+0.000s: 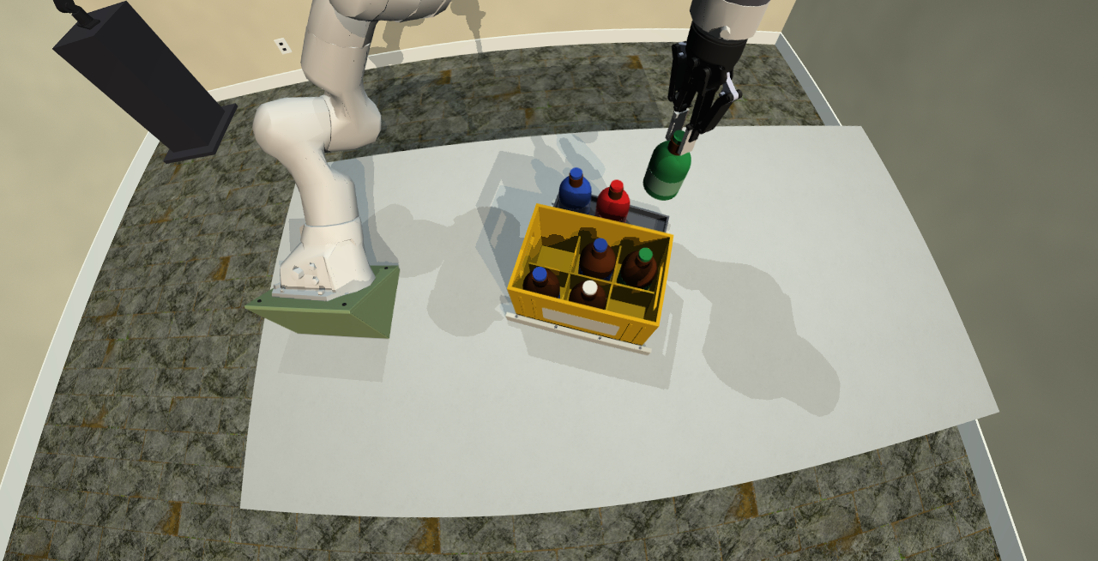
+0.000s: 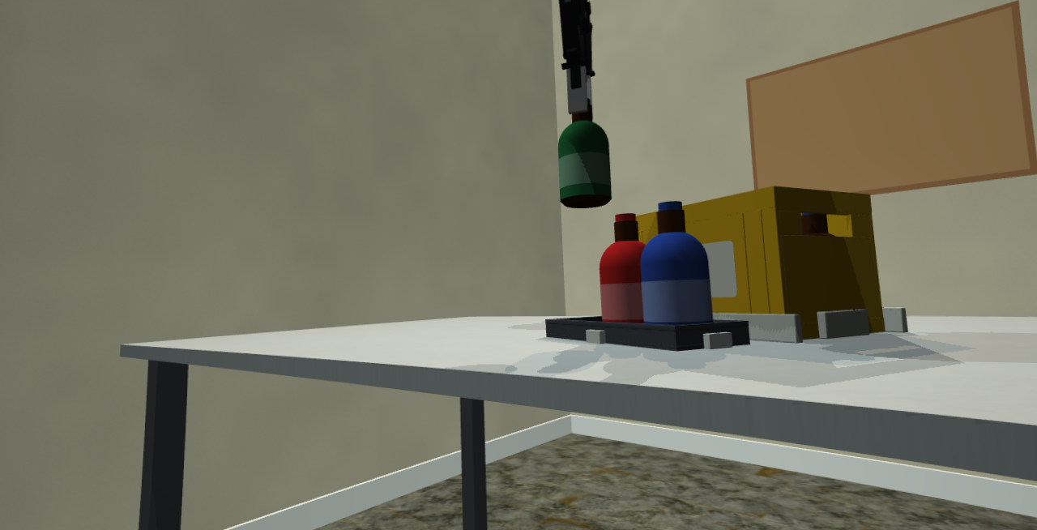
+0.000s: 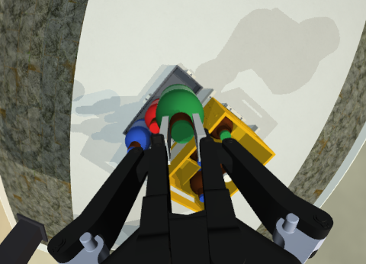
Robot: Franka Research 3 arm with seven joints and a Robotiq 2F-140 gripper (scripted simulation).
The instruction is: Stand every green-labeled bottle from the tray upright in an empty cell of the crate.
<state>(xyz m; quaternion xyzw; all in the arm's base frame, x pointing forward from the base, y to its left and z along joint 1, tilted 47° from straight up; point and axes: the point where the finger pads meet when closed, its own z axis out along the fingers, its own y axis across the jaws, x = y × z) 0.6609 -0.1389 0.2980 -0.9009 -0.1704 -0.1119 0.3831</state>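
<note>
My hand is 9 cm above the green-labeled bottle. Round my hand: blue-labeled bottle 27 cm below, 17 cm behind, 7 cm to the left; red bottle 27 cm below, 8 cm behind, 3 cm to the left; dark tray 34 cm below, 9 cm behind, 3 cm to the left.
</note>
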